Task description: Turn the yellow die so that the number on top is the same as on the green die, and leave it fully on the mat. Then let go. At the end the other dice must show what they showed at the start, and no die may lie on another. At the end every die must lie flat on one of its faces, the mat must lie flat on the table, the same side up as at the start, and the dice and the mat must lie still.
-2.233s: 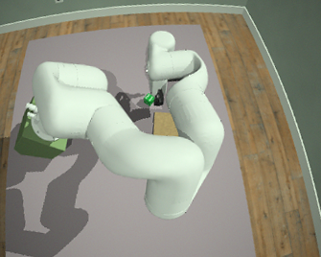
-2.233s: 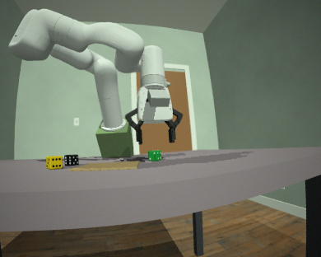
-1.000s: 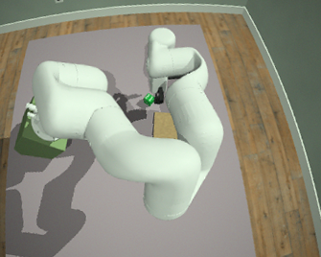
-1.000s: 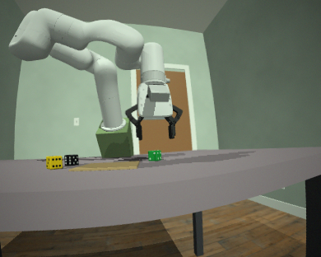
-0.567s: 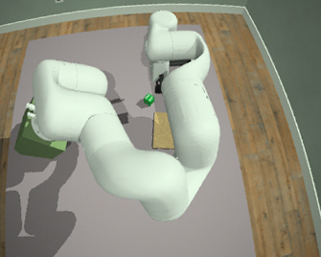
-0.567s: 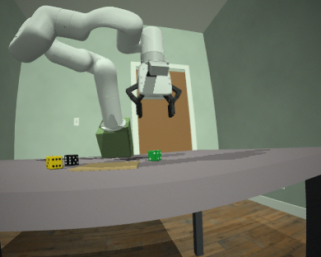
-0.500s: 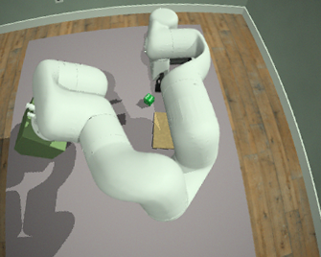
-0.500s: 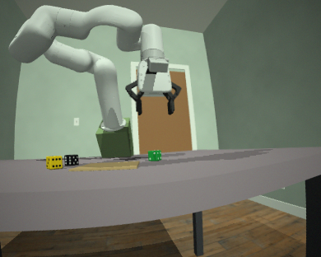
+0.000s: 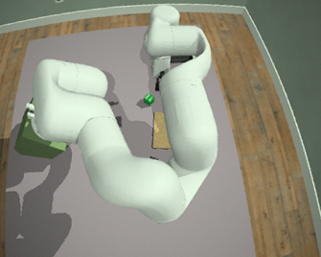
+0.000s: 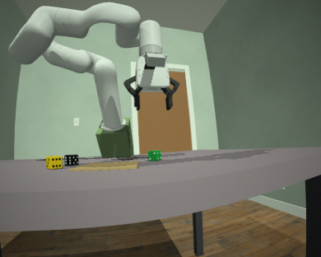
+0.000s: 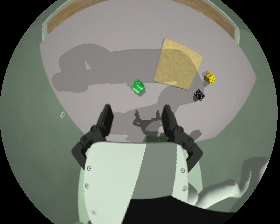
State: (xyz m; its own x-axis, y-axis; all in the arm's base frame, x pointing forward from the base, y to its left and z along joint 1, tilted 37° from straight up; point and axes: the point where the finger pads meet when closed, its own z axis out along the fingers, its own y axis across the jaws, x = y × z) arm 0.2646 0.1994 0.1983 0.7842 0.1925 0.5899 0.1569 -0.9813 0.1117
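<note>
My gripper is now 9 cm short of the yellow die, 25 cm to the left of it and 14 cm above it. Also, from my hand: green die 3 cm behind, 1 cm to the right, 14 cm below; then black die 1 cm ahead, 25 cm to the right, 14 cm below; then mat 7 cm ahead, 12 cm to the right, 16 cm below.
</note>
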